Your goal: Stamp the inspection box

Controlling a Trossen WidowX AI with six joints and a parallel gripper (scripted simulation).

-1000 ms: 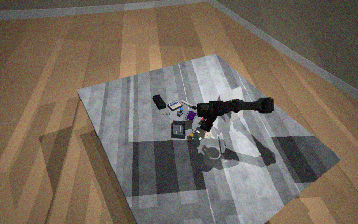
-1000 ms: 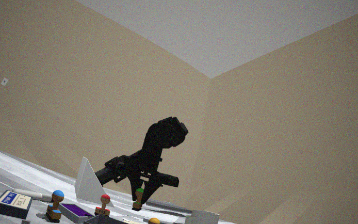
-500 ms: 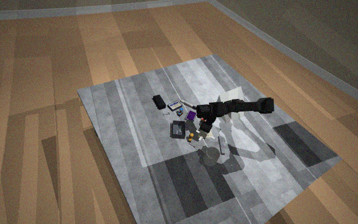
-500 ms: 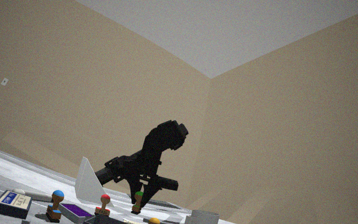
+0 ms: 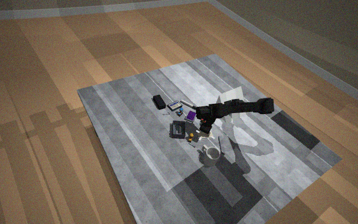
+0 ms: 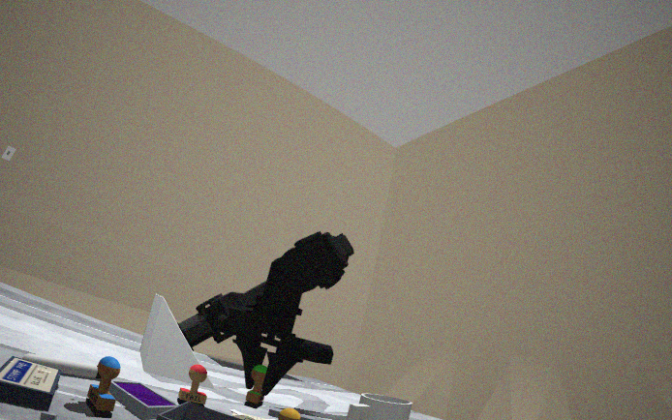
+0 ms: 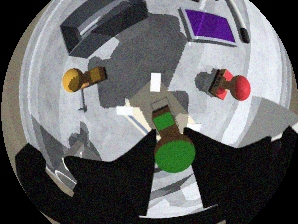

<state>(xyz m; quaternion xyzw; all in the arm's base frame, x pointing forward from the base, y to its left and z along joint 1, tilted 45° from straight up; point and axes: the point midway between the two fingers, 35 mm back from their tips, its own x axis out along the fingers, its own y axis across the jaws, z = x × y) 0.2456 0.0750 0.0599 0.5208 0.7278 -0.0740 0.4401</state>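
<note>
My gripper tip is now 10 mm to the right of the pale card and 60 mm above it. Also, from my gripper tip: red-knobbed stamp 40 mm behind, 80 mm to the right, 30 mm below; then green-knobbed stamp right at my gripper tip; then yellow-knobbed stamp 110 mm ahead, 40 mm below.
</note>
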